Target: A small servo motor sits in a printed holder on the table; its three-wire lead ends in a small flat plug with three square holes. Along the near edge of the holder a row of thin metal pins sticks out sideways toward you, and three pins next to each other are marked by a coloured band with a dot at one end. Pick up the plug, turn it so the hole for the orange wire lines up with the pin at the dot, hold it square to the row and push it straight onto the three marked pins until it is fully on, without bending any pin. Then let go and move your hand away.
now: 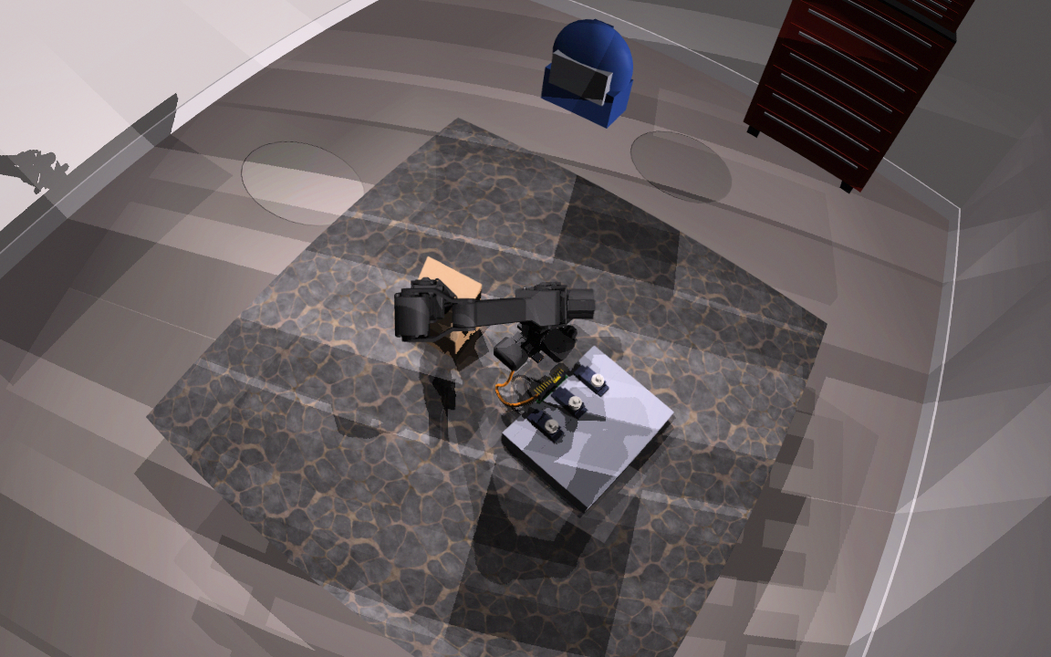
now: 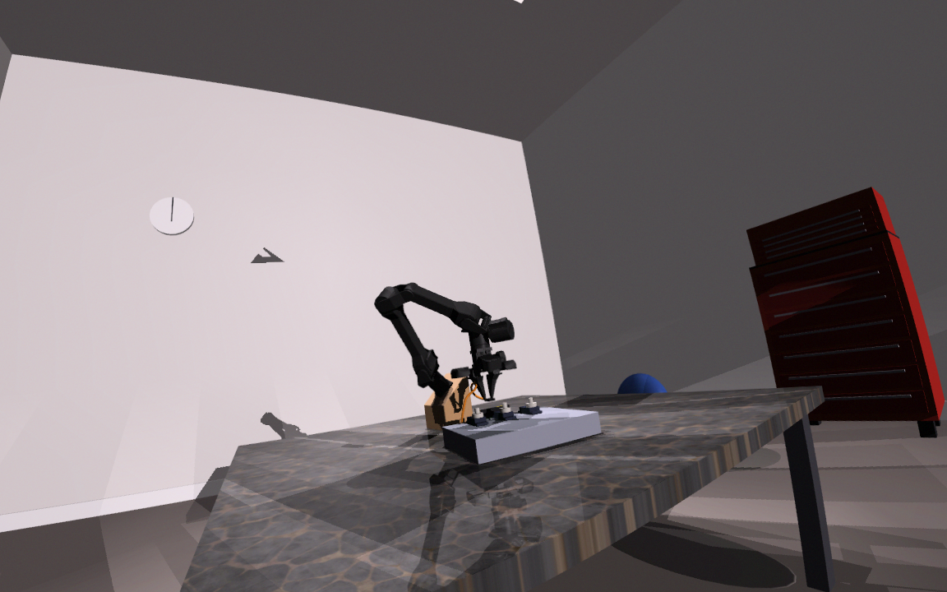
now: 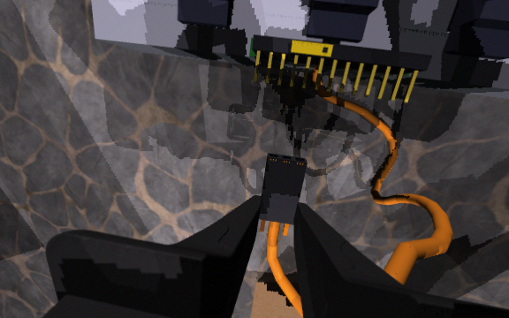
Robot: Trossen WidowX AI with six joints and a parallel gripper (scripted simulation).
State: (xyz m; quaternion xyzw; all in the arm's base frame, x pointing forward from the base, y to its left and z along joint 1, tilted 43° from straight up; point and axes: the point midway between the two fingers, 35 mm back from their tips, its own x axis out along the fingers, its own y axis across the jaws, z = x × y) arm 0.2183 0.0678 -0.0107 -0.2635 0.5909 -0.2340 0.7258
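My gripper tip is 8 cm short of the yellow band, 2 cm above it and 1 cm to the left of it. The rest, counted from my gripper tip: grey holder 24 cm ahead, 7 cm below, 2 cm to the right.
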